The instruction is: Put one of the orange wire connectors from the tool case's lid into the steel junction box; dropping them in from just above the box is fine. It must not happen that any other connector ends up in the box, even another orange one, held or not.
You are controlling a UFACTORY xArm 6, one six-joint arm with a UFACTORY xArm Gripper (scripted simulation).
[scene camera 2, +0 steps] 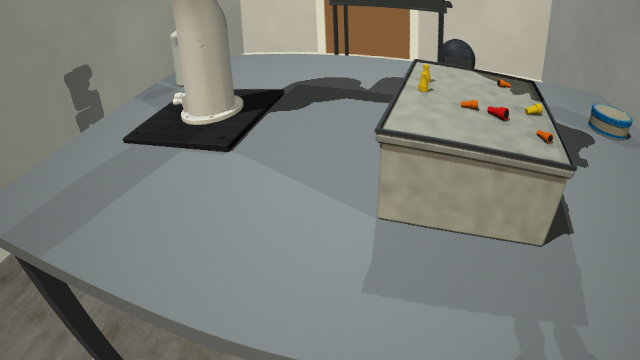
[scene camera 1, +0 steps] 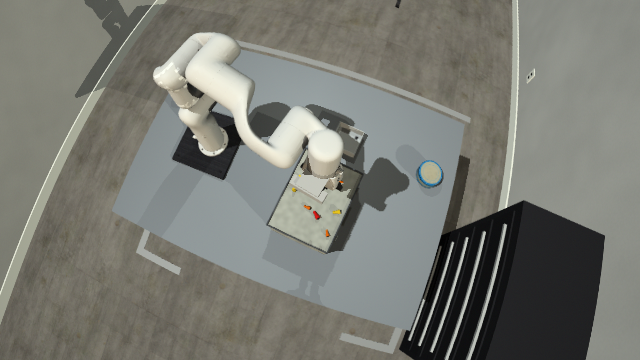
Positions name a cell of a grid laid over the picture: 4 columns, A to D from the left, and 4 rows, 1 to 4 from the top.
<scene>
A tool case shows in scene camera 2 (C2) and in scene camera 1 (B3).
</scene>
